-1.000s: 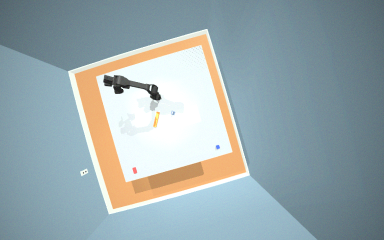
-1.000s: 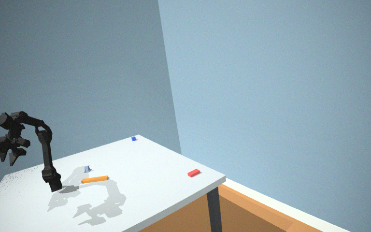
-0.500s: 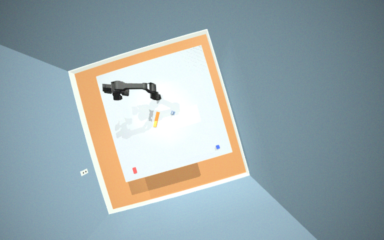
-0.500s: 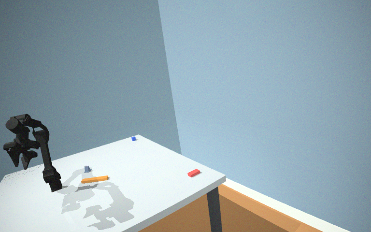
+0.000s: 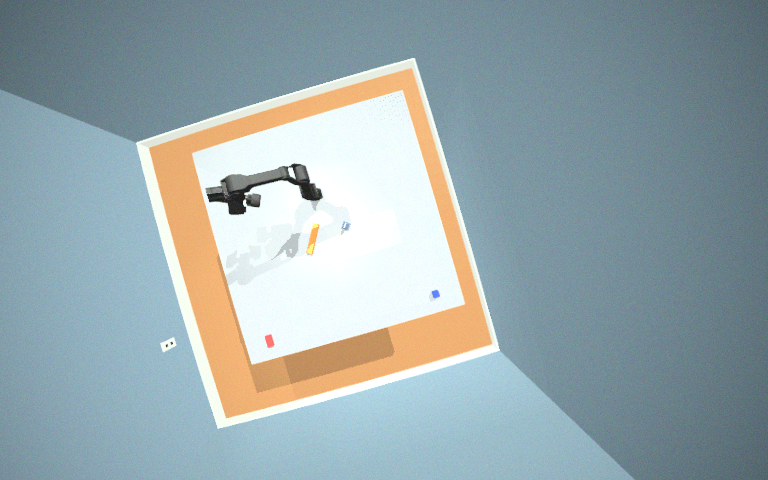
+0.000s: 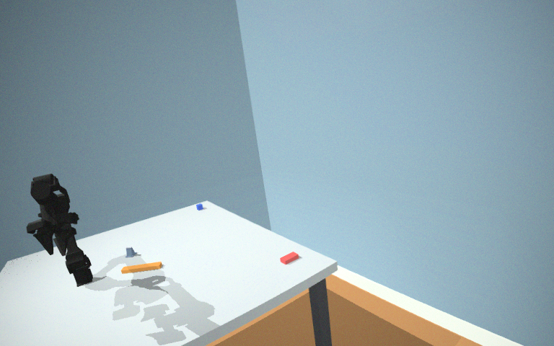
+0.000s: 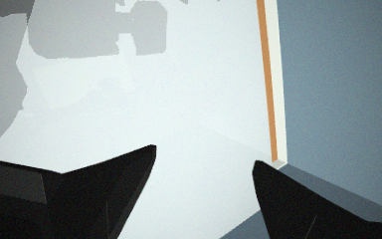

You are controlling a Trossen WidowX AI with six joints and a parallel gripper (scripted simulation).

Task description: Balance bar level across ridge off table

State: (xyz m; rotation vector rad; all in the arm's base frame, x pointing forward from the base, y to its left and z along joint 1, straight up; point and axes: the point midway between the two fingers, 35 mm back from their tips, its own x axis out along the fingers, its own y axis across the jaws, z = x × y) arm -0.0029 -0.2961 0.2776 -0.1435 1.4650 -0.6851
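Right now the orange bar is 250 mm ahead of my gripper tip, 240 mm below it and 230 mm to the left of it. The rest, counted from my gripper tip: small blue cube (810 mm to the left, 740 mm ahead, 230 mm below); red block (740 mm ahead, 240 mm below, 190 mm to the right).
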